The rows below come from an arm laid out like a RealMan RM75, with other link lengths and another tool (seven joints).
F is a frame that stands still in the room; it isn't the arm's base.
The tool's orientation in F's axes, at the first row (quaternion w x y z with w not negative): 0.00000, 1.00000, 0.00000, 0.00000
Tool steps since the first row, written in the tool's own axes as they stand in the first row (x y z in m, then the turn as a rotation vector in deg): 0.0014, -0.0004, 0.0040, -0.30, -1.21, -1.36; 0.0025, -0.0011, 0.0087, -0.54, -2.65, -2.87; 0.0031, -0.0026, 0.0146, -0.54, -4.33, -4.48; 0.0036, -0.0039, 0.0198, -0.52, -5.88, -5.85; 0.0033, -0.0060, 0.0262, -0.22, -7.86, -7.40
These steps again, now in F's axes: 0.0014, 0.0004, -0.0040, -0.30, 1.21, 1.36; 0.0025, 0.0011, -0.0087, -0.54, 2.65, 2.87; 0.0031, 0.0026, -0.0146, -0.54, 4.33, 4.48; 0.0036, 0.0039, -0.0198, -0.52, 5.88, 5.85; 0.0033, 0.0060, -0.0262, -0.22, 7.86, 7.40
